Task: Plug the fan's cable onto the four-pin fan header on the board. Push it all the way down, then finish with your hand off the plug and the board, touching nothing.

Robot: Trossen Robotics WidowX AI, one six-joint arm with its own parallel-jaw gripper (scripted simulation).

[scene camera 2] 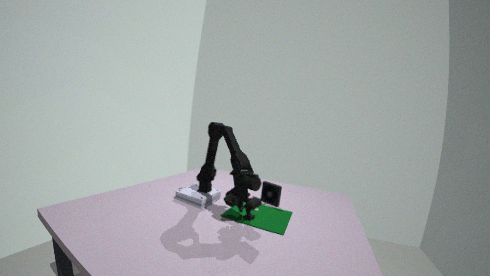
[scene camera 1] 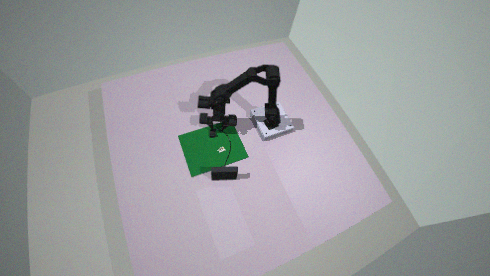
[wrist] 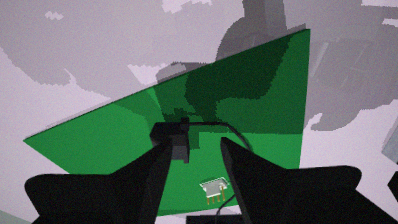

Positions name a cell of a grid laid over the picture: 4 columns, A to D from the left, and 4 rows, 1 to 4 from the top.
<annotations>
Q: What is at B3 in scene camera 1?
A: A green board.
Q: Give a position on a green board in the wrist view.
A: C2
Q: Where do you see a green board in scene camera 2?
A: At C4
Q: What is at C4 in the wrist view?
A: My gripper.
</annotations>
